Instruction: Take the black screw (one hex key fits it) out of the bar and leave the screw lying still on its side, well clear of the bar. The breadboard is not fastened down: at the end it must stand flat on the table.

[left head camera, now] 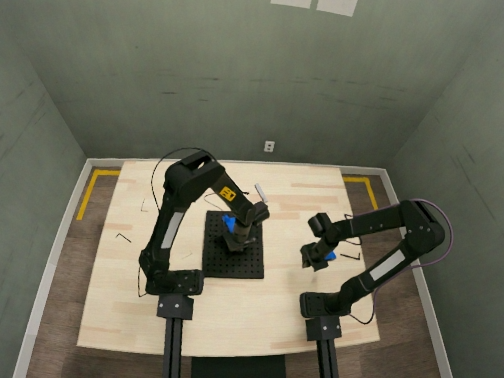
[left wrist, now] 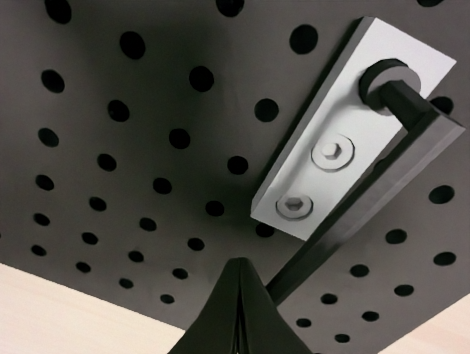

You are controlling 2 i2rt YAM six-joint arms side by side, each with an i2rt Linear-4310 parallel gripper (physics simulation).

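Places are measured from the left arm's base along level axes (x ahead, y left, z up), in centimetres.
Where they show: left gripper, fingertip midpoint: [left head camera: 236, 249] [left wrist: 238, 272]; right gripper, fingertip midpoint: [left head camera: 303, 267]; left arm's base, link origin: [left head camera: 172, 282]; right arm's base, link origin: [left head camera: 328, 304].
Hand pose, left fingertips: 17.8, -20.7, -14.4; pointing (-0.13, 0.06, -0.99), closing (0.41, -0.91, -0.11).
Note:
Each offset is from my left fingertips to the centre of the thing, as dx, dy, dz. Level surfaces: height alone.
The black breadboard @(+4.2, +1.3, -4.2) [left head camera: 215, 269] [left wrist: 150, 165] lies on the table. In the left wrist view a silver bar @(+5.5, -1.2, -3.0) [left wrist: 345, 110] lies on it. The black screw @(+6.7, -1.1, -2.7) [left wrist: 369, 84] is at the bar's upper right end, its head raised above the bar face. A dark hex key @(+2.5, -1.1, -0.6) [left wrist: 360, 205] has its short arm in the screw's head; its long arm runs down left beside the bar and passes behind my left fingertips. My left gripper [left wrist: 238, 272] is shut and empty, over the board. My right gripper [left head camera: 313, 270] is shut and empty, right of the board. The left arm hides the bar in the head view.
Two silver socket screws [left wrist: 332, 152] [left wrist: 294, 206] sit in the bar. Loose hex keys lie on the table @(dz -6.1) [left head camera: 107, 295], one at the left [left head camera: 125, 238] and one at the right [left head camera: 350, 257]. A light grey block @(+30.8, -10.9, -5.3) [left head camera: 261, 193] lies behind the board.

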